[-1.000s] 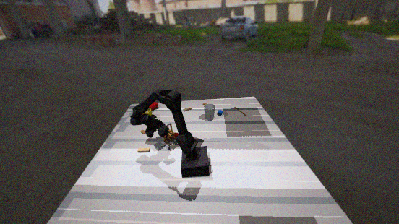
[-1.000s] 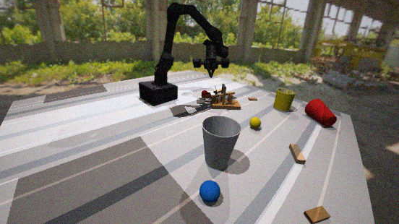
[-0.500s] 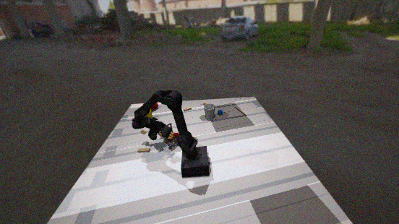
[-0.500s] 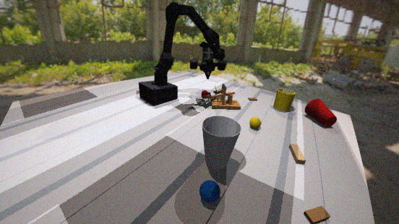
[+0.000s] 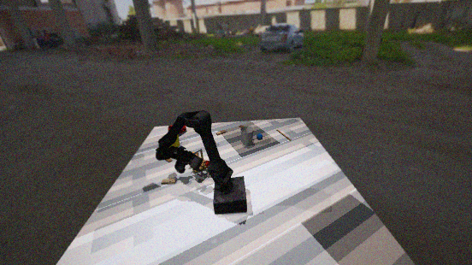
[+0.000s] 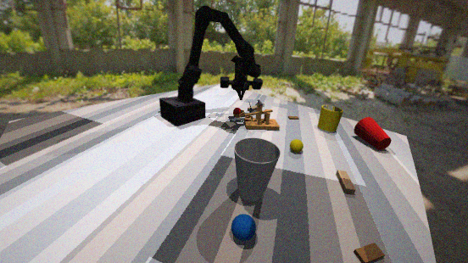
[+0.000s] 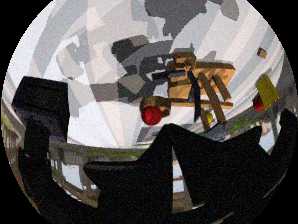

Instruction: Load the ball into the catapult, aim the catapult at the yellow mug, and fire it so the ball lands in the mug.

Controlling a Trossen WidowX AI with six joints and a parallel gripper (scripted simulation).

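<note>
The small red ball lies 1 cm ahead of my gripper tip, 5 cm to the right of it and 4 cm below it. From my gripper tip the other things lie so: yellow mug: 36 cm ahead, 18 cm to the left, 7 cm below; then catapult: 6 cm ahead, 5 cm below; then yellow ball: 28 cm ahead, 10 cm to the right, 8 cm below.
</note>
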